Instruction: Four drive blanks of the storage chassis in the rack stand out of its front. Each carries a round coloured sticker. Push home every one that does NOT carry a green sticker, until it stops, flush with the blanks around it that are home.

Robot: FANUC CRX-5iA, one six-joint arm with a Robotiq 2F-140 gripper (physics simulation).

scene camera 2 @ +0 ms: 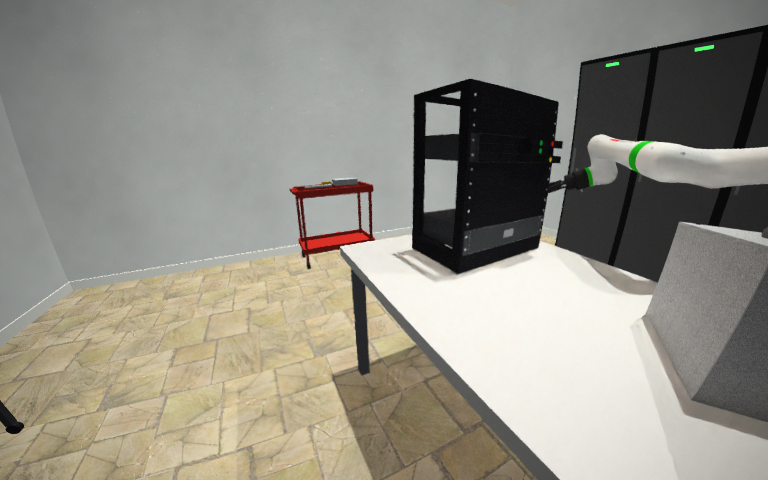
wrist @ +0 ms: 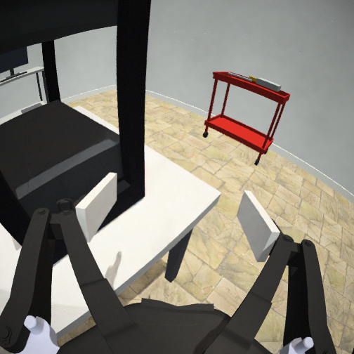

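The storage chassis (scene camera 2: 506, 148) sits in the upper half of the black rack (scene camera 2: 465, 181) (wrist: 133, 90). In the scene view two green stickers (scene camera 2: 540, 147) show one above the other near its right end. A blank with a red sticker (scene camera 2: 552, 144) and, lower, a blank with a yellow sticker (scene camera 2: 550, 159) show at the rack's right edge, with dark ends sticking out past it. Sticker faces do not show in the wrist view. My gripper (scene camera 2: 550, 187) (wrist: 179, 195) is open and empty, below the chassis's level at the rack's right edge. Whether it touches the rack is unclear.
The rack stands on a white table (scene camera 2: 543, 316) (wrist: 172, 192), with a grey unit (scene camera 2: 504, 232) low in it. A grey block (scene camera 2: 707, 305) is at the right. Dark cabinets (scene camera 2: 688, 124) stand behind the arm. A red cart (scene camera 2: 334, 191) (wrist: 250, 89) stands beyond the table.
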